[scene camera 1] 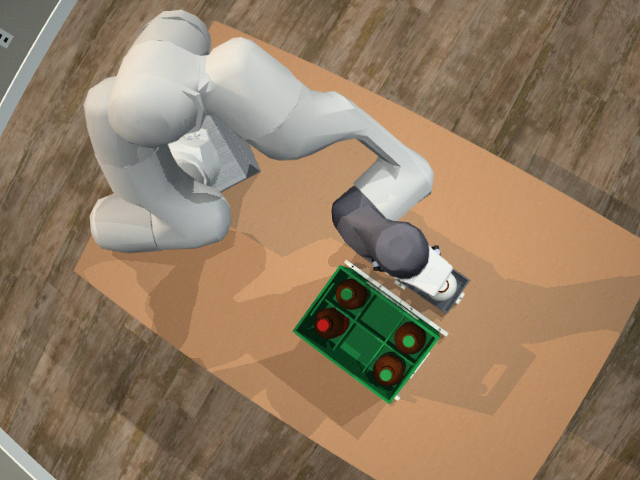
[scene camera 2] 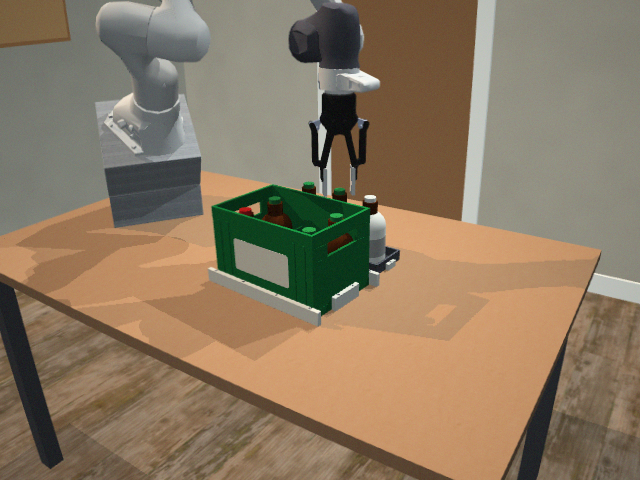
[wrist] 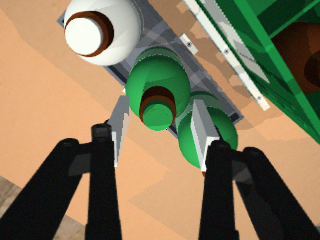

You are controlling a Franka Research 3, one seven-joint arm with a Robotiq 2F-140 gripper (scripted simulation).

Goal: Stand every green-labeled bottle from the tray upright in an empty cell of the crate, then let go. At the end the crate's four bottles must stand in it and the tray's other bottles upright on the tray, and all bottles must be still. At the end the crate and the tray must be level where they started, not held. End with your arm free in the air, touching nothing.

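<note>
The gripper appears in the pictures, and the wrist view shows it too. A white-labeled bottle is part of the scene, as is a green crate.
</note>
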